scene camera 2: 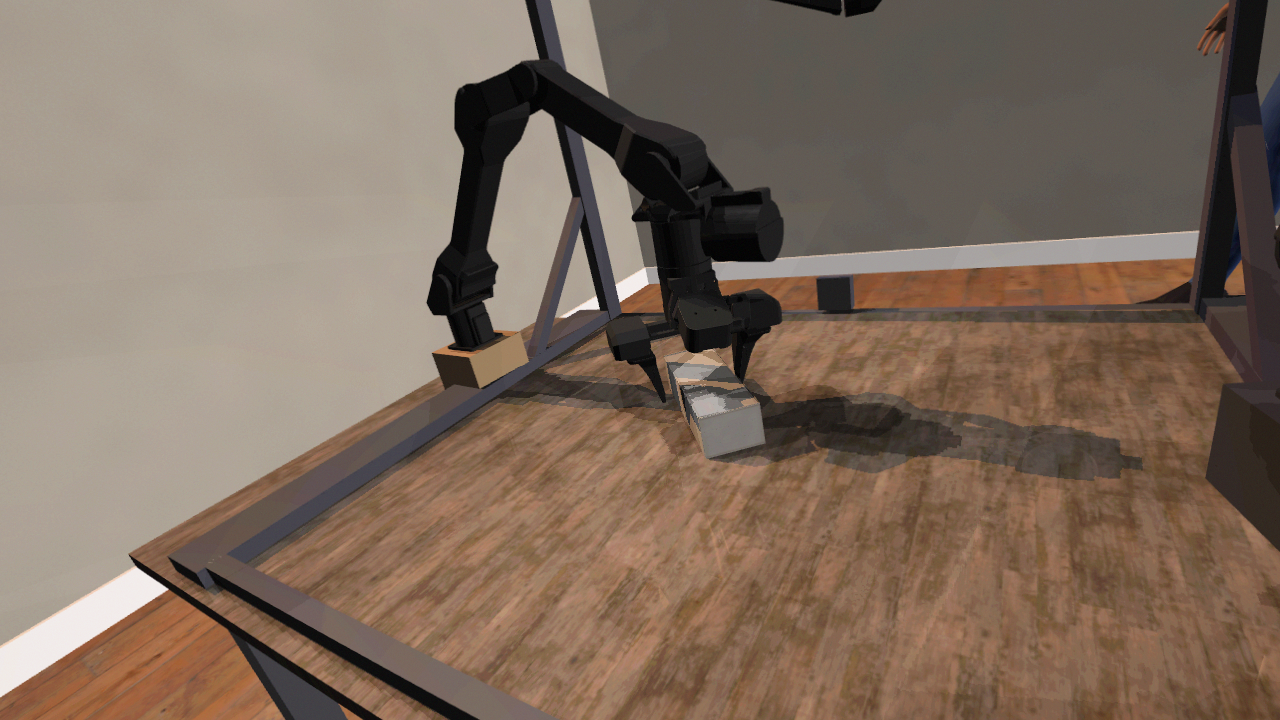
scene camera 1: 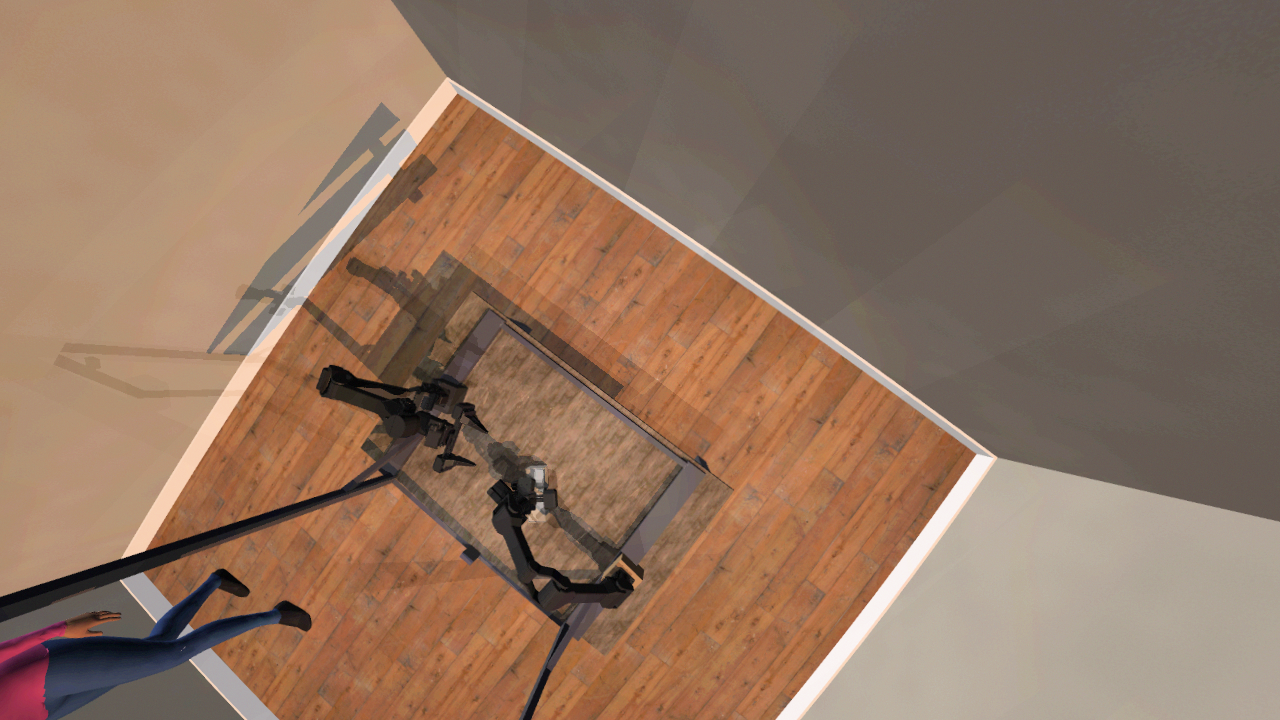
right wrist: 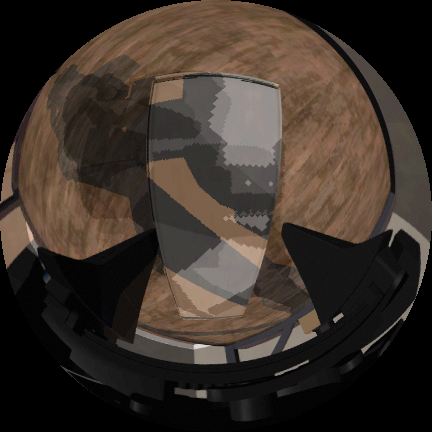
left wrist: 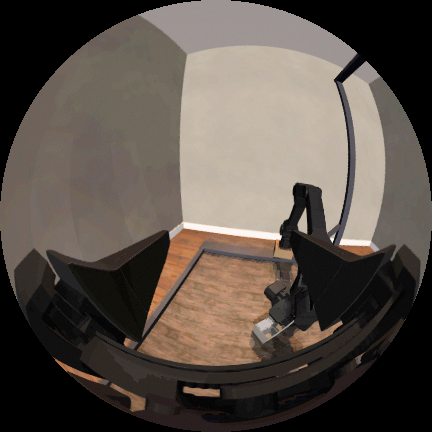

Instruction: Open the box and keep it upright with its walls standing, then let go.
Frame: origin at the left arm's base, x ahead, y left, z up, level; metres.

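Where they show: left gripper, fingertip midpoint: (scene camera 1: 481, 449) (left wrist: 232, 236); right gripper, fingertip midpoint: (scene camera 2: 702, 391) (scene camera 1: 539, 493) (right wrist: 222, 232); left arm's base at its link origin: (scene camera 1: 439, 396); right arm's base at its link origin: (scene camera 2: 475, 342) (scene camera 1: 621, 580) (left wrist: 284, 244).
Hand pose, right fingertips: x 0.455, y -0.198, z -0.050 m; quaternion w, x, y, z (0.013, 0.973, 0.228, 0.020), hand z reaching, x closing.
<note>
Each offset is from my right fingertips to the top centre of the thing. Level surfaces: height alone.
A long, low, pale grey box @[dz +0.018, dx -0.006, dy -0.004 m] (scene camera 1: 537, 475) (scene camera 2: 733, 431) (left wrist: 265, 331) (right wrist: 220, 115) lies on the table, and its top looks closed. Shadows and light patches cross its top. My right gripper (scene camera 2: 702, 389) (right wrist: 222, 232) is open, pointing down over the box's far part in scene camera 2, with one finger on each side of the box and nothing gripped. Whether a finger touches the box's side I cannot tell. My left gripper (scene camera 1: 479, 446) (left wrist: 232, 236) is open and empty, raised and away from the box, to its upper left in scene camera 1.
The wooden table @[dz -0.029 m] (scene camera 2: 805, 582) has a raised dark metal frame bar (scene camera 2: 358, 467) along its edge. The right arm's base stands on a light wooden block @[dz +0.042, dx +0.378, dy -0.147 m] (scene camera 2: 496, 360). A small dark block @[dz +0.028, dx -0.160, dy -0.311 m] (scene camera 1: 469, 554) (scene camera 2: 834, 293) sits at another edge. A person (scene camera 1: 116, 667) is beyond the table.
</note>
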